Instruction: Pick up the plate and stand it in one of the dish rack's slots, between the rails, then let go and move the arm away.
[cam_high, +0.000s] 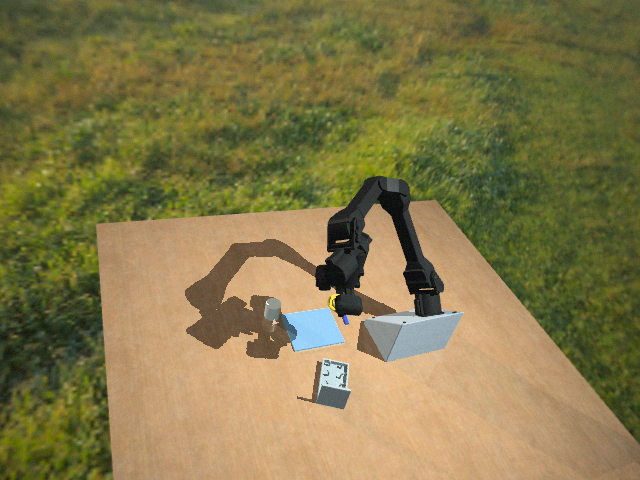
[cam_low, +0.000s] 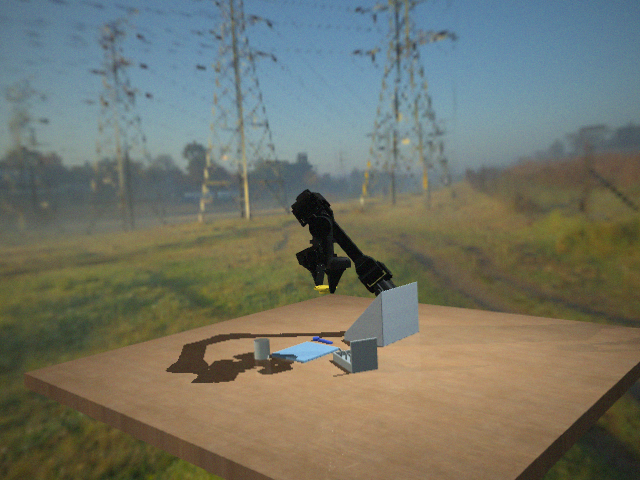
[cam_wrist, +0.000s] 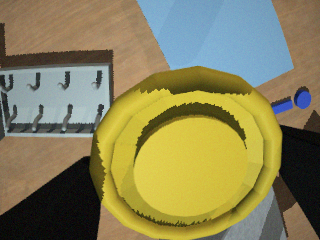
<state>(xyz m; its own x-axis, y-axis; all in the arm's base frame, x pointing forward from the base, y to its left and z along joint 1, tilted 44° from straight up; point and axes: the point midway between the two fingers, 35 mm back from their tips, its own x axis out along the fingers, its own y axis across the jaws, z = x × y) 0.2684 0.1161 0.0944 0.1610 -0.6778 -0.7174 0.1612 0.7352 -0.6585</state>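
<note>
The grey dish rack lies 1 cm ahead of my gripper tip, 11 cm to the left of it and 16 cm below it. Also, from my gripper tip: white cylinder 13 cm ahead, 13 cm to the right, 16 cm below; then yellow plate 1 cm above; then blue spoon 9 cm behind, 14 cm to the right, 18 cm below.
</note>
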